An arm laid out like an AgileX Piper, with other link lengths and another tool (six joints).
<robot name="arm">
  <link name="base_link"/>
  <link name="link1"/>
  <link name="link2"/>
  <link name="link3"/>
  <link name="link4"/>
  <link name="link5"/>
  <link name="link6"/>
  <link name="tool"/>
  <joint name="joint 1" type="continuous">
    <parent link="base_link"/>
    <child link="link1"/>
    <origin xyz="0 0 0.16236" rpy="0 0 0"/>
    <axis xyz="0 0 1"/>
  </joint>
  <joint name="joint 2" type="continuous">
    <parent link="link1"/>
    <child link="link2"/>
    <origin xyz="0 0 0" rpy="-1.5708 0 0"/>
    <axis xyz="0 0 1"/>
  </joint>
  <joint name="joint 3" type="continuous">
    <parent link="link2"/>
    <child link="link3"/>
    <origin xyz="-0.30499 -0.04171 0" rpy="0 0 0"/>
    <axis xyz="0 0 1"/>
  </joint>
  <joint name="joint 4" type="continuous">
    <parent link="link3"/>
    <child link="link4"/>
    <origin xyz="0.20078 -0.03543 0" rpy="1.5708 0 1.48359"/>
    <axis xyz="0 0 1"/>
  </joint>
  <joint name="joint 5" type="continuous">
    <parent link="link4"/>
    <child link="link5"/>
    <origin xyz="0 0 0" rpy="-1.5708 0 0"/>
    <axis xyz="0 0 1"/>
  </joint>
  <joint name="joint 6" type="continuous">
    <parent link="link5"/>
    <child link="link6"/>
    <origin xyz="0 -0.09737 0" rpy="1.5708 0 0"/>
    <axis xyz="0 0 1"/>
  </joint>
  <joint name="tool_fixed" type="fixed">
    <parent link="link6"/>
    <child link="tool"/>
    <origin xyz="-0.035 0.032 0.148" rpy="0 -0.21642 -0.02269"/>
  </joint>
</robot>
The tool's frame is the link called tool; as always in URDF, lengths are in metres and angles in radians. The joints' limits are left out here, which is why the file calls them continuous.
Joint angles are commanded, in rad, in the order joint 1, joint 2, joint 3, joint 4, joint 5, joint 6. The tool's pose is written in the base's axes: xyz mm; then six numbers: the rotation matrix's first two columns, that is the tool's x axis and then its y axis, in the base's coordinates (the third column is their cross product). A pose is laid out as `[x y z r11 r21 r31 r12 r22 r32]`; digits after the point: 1 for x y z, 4 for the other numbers.
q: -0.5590, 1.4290, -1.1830, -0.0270, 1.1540, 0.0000
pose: [266.5 -135.7 226.6 -0.7741 0.4392 -0.4560 0.5077 0.8609 -0.0324]
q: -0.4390, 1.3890, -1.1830, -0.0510, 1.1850, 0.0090
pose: [269.8 -103.8 234.8 -0.8192 0.3380 -0.4634 0.4069 0.9119 -0.0542]
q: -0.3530, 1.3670, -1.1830, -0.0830, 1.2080, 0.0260
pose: [269.0 -85.2 238.4 -0.8457 0.2666 -0.4623 0.3400 0.9369 -0.0817]
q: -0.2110, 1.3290, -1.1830, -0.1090, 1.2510, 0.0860
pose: [265.8 -52.2 245.1 -0.8656 0.1915 -0.4627 0.2618 0.9607 -0.0922]
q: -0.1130, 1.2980, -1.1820, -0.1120, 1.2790, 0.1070
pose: [260.8 -26.7 250.5 -0.8754 0.1270 -0.4665 0.1896 0.9778 -0.0896]
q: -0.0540, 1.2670, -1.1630, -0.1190, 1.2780, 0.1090
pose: [255.3 -12.6 252.9 -0.8751 0.0732 -0.4783 0.1344 0.9864 -0.0950]
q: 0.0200, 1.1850, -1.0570, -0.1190, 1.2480, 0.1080
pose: [232.4 6.3 243.3 -0.8754 0.0043 -0.4833 0.0571 0.9939 -0.0947]
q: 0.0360, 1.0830, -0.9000, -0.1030, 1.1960, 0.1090
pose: [201.6 13.1 222.6 -0.8772 -0.0050 -0.4801 0.0372 0.9962 -0.0784]
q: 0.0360, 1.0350, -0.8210, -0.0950, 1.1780, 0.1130
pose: [184.8 14.3 209.6 -0.8834 0.0018 -0.4686 0.0392 0.9968 -0.0702]
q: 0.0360, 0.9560, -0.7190, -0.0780, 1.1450, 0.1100
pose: [164.6 17.6 195.7 -0.8791 0.0067 -0.4765 0.0364 0.9979 -0.0531]
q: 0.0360, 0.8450, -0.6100, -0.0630, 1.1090, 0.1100
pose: [143.7 20.3 183.0 -0.8607 0.0146 -0.5088 0.0378 0.9987 -0.0352]
